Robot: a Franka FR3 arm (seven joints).
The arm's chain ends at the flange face. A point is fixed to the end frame.
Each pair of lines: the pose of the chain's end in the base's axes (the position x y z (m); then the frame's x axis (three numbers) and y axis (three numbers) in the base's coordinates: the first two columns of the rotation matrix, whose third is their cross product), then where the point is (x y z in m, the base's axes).
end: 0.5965 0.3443 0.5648 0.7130 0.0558 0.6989 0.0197 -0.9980 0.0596
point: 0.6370 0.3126 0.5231
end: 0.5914 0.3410 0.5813 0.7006 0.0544 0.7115 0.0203 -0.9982 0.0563
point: 0.6327 0.3095 0.5402
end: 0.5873 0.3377 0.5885 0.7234 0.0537 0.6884 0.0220 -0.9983 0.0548
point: 0.6272 0.3062 0.5461
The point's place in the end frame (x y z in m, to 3 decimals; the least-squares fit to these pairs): -0.002 0.030 0.059
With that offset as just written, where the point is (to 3 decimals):
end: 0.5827 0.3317 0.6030 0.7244 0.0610 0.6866 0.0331 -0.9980 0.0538
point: 0.623 0.301 0.560
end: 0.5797 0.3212 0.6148 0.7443 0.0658 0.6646 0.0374 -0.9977 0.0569
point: 0.619 0.290 0.571
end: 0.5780 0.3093 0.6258 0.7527 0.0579 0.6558 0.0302 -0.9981 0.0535
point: 0.616 0.278 0.582
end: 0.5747 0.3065 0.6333 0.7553 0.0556 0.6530 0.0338 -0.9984 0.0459
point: 0.613 0.276 0.589
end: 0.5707 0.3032 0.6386 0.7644 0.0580 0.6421 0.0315 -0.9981 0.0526
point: 0.608 0.272 0.594
